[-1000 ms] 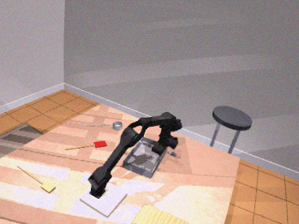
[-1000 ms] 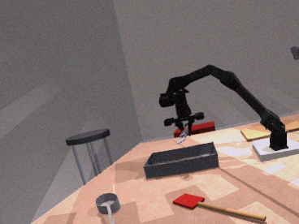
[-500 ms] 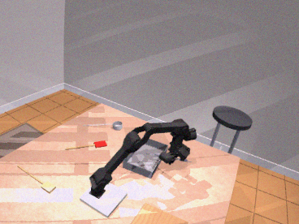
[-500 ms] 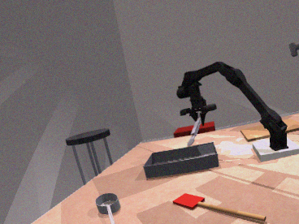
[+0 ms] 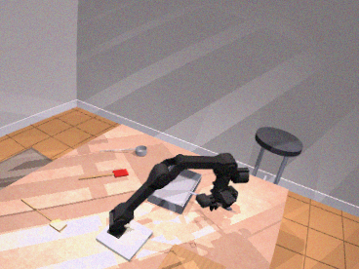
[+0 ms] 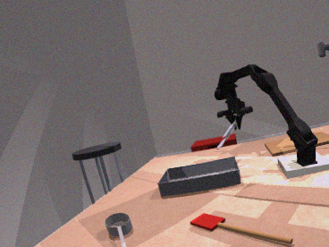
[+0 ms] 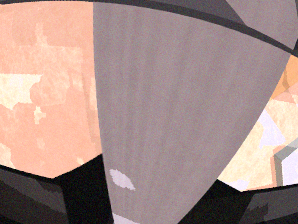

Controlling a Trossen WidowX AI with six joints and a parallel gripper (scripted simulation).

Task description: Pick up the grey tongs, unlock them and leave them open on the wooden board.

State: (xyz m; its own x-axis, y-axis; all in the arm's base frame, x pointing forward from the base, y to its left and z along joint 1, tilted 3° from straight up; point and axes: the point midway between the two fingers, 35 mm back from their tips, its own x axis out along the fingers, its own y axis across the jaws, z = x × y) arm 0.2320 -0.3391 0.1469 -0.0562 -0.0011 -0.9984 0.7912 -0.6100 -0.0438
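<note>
Now: the wooden board 33 cm behind my gripper tip, 1 cm to the right of it and 14 cm below it. Also, from my gripper tip: roasting tin 19 cm ahead, 24 cm to the left, 12 cm below.
</note>
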